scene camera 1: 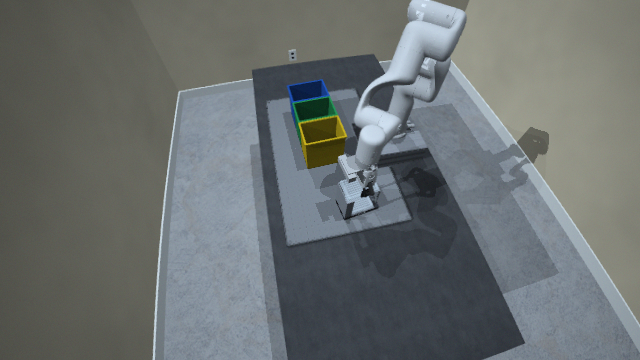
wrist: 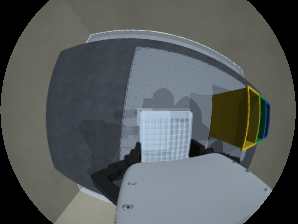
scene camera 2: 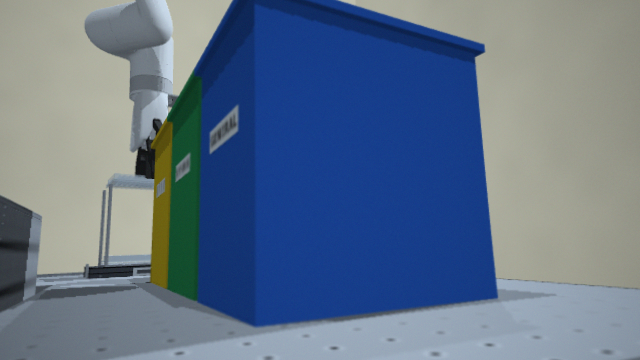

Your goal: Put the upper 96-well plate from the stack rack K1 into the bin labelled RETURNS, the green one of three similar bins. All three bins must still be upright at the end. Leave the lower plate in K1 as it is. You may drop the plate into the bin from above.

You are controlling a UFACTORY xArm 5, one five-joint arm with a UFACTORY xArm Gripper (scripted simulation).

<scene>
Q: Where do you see a yellow bin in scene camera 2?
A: At 162, 143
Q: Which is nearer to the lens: the blue bin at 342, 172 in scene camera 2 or the green bin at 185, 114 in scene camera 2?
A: The blue bin.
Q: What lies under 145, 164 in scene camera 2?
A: My gripper.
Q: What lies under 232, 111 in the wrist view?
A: A yellow bin.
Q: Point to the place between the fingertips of my gripper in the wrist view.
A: At 166, 149
</scene>
